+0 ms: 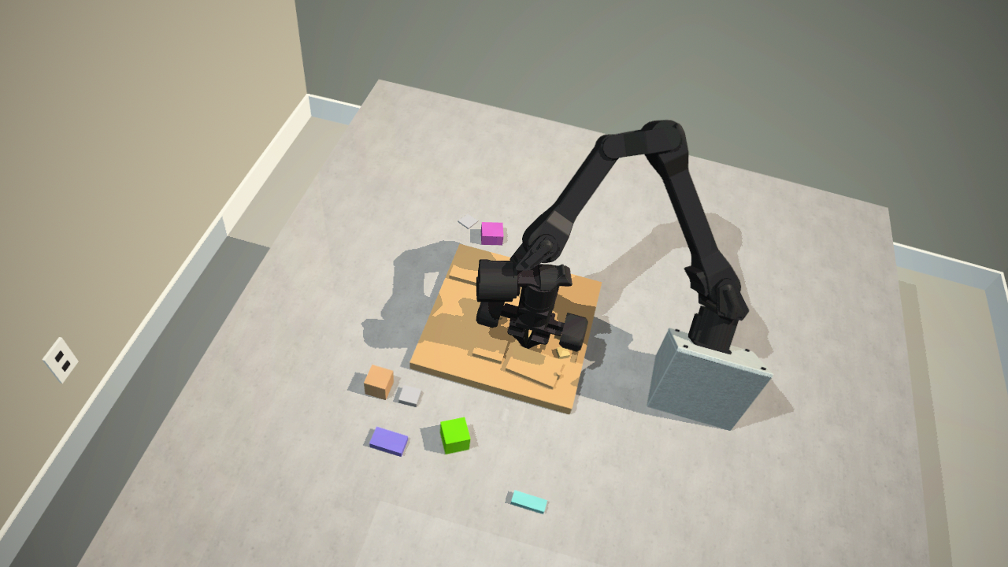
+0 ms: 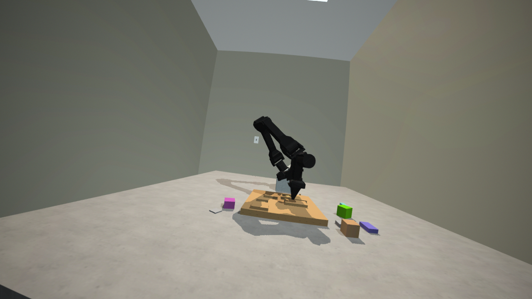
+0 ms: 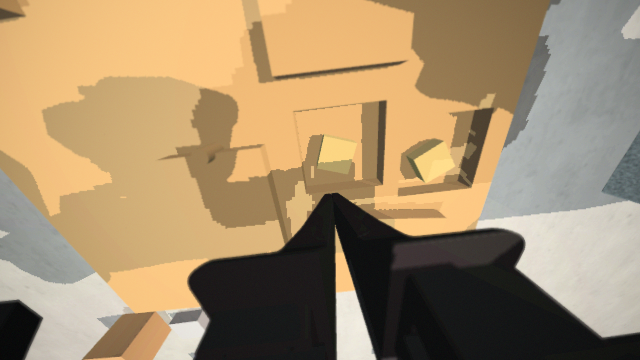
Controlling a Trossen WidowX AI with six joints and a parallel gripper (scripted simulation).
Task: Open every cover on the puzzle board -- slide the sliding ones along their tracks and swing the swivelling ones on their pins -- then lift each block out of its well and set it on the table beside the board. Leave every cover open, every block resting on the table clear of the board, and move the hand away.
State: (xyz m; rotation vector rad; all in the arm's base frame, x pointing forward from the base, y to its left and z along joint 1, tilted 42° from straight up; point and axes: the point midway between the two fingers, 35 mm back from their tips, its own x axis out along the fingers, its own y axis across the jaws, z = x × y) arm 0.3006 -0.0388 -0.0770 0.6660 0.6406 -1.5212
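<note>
The grey block lies 17 cm ahead of my gripper tip, 15 cm to the left of it and 2 cm below it. Round my gripper tip: orange block (23 cm ahead, 14 cm to the left); then cyan block (28 cm to the left, 7 cm behind, 2 cm below); then green block (20 cm to the left, 8 cm ahead).
</note>
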